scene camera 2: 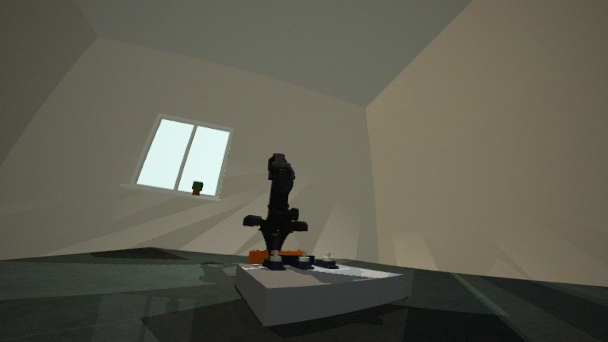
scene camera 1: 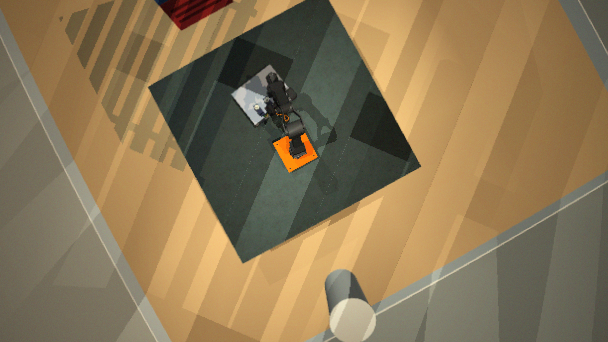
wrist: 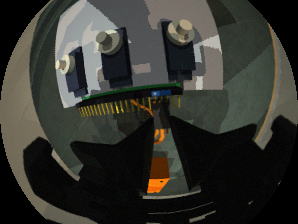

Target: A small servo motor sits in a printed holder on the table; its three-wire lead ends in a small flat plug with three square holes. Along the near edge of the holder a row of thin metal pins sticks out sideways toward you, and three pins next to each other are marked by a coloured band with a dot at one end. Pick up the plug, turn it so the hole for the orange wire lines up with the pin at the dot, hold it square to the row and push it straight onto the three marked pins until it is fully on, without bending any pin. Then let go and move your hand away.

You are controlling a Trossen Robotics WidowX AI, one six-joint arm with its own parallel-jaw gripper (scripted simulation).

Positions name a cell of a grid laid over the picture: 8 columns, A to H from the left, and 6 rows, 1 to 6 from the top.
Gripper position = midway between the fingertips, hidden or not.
In view: my gripper (scene camera 2: D5) and a grey printed holder (scene camera 2: D6).
My gripper also shows in the wrist view (wrist: E4). The grey printed holder is seen too in scene camera 1 (scene camera 1: D2).
